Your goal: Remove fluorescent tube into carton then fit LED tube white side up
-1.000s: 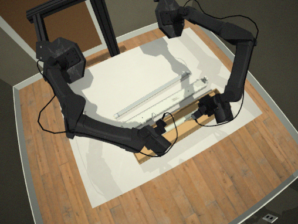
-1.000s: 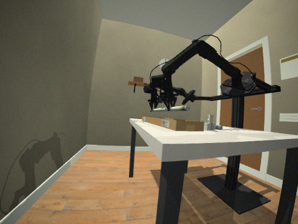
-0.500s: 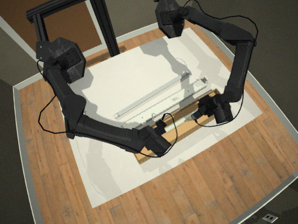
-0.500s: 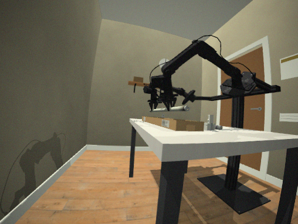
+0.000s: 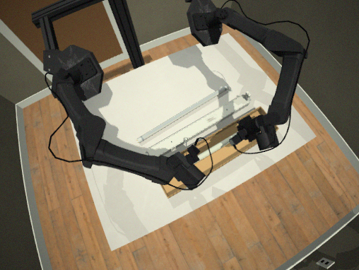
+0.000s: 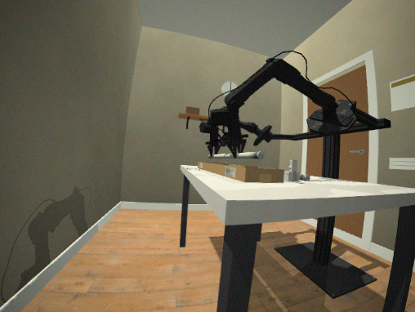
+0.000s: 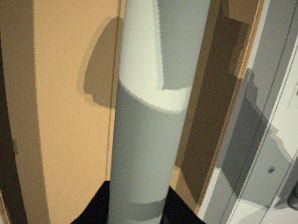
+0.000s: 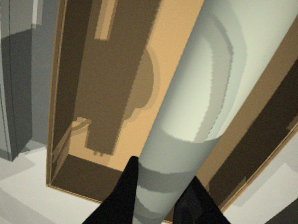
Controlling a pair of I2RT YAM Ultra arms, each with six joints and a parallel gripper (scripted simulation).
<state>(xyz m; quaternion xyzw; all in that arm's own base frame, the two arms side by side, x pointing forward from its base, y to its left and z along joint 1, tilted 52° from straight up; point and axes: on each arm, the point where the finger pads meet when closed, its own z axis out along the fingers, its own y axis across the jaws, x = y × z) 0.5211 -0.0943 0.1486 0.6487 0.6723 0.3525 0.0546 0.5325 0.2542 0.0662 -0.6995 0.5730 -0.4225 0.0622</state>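
My left hand is 12 cm to the left of the old fluorescent tube and 1 cm short of it. From my left hand the other things lie so: LED tube: 26 cm behind, 16 cm to the right, 8 cm below; brown carton: 12 cm to the right, 6 cm below, 1 cm ahead.
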